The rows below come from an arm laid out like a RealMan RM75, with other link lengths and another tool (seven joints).
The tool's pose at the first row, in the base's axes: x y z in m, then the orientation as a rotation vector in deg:
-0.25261 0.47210 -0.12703 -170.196 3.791 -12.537
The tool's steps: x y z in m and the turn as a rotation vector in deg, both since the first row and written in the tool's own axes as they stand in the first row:
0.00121 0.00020 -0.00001 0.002 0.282 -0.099
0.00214 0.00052 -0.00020 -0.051 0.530 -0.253
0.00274 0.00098 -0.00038 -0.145 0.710 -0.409
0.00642 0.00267 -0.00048 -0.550 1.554 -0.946
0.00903 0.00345 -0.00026 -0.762 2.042 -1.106
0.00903 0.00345 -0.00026 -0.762 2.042 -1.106
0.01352 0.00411 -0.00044 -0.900 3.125 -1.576
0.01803 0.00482 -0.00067 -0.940 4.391 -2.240
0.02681 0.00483 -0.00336 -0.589 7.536 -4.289
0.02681 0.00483 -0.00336 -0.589 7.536 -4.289
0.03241 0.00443 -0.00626 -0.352 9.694 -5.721
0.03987 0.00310 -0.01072 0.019 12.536 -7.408
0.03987 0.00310 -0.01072 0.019 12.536 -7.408
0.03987 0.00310 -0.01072 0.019 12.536 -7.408
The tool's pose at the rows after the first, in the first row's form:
-0.25142 0.47183 -0.12688 -170.178 3.678 -12.969
-0.25054 0.47144 -0.12662 -170.222 3.486 -13.359
-0.24999 0.47092 -0.12643 -170.312 3.289 -13.649
-0.24642 0.46903 -0.12609 -170.675 2.643 -14.990
-0.24384 0.46815 -0.12606 -170.845 2.490 -15.748
-0.24384 0.46815 -0.12606 -170.845 2.490 -15.748
-0.23945 0.46722 -0.12536 -170.888 1.937 -17.430
-0.23505 0.46624 -0.12461 -170.804 1.103 -19.406
-0.22677 0.46531 -0.12074 -170.056 -1.616 -24.320
-0.22677 0.46531 -0.12074 -170.056 -1.616 -24.320
-0.22165 0.46493 -0.11705 -169.447 -3.518 -27.679
-0.21490 0.46512 -0.11142 -168.459 -5.726 -32.045
-0.21490 0.46512 -0.11142 -168.459 -5.726 -32.045
-0.21490 0.46512 -0.11142 -168.459 -5.726 -32.045

